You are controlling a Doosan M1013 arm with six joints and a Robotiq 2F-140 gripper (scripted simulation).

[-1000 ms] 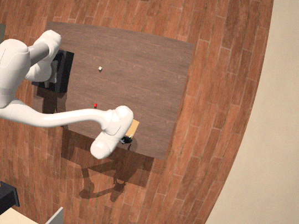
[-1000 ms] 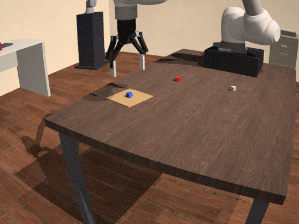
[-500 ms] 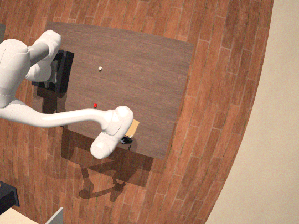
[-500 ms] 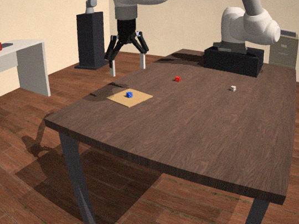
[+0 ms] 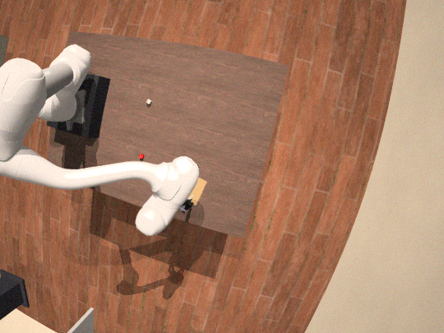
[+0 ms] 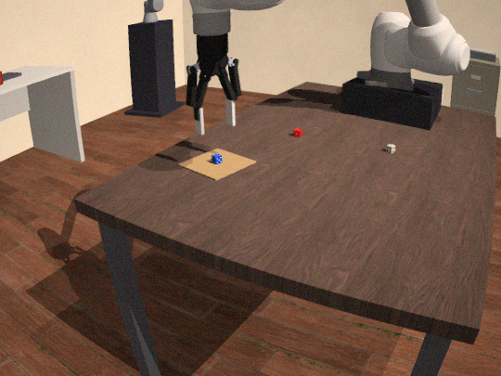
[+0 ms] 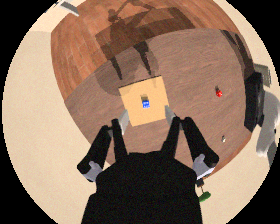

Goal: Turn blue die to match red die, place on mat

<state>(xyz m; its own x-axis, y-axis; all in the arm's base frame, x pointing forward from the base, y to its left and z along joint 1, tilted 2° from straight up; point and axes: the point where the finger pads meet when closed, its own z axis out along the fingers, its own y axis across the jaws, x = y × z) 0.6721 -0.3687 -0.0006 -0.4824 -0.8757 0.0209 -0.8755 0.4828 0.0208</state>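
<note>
My gripper is now 110 mm above the blue die. Round my hand: white die 410 mm to the left, 250 mm behind, 110 mm below; tan mat 120 mm below; red die 270 mm behind, 130 mm to the left, 110 mm below.
</note>
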